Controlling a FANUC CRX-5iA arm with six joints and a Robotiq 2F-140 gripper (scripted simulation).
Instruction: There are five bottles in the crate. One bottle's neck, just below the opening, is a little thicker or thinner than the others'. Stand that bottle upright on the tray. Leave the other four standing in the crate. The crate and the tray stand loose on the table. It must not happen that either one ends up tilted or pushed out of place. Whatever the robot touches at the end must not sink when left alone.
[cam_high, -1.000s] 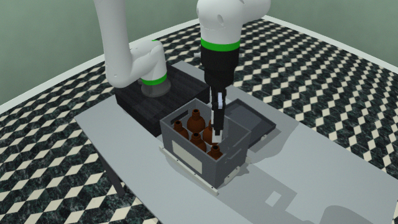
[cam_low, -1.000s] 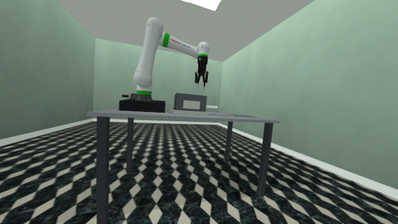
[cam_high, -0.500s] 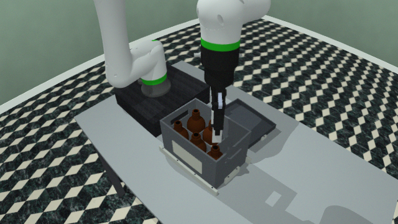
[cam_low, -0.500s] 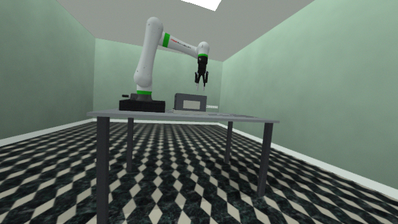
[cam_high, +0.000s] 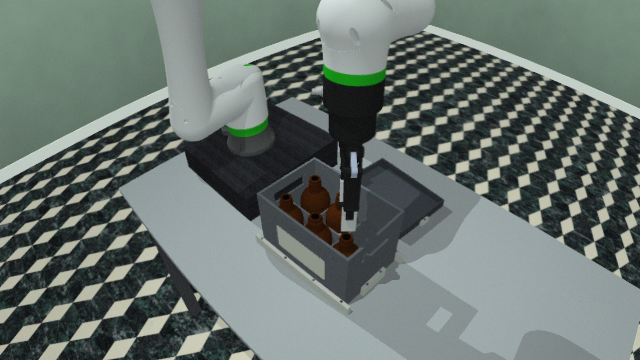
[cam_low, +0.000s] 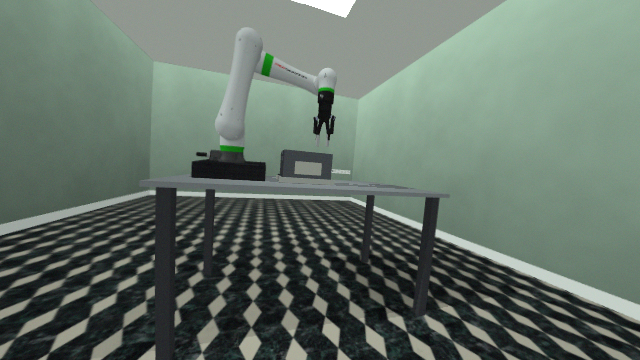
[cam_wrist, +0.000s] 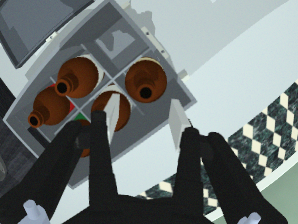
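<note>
Right now the brown bottle is 16 cm below my hand, 8 cm behind it and 2 cm to the right of it. The rest, counted from my hand: glass bottle: 19 cm behind, 16 cm below, 5 cm to the left; then crate: 17 cm below, 9 cm behind, 2 cm to the left; then dark grey tray: 28 cm to the left, 24 cm below, 15 cm behind.
</note>
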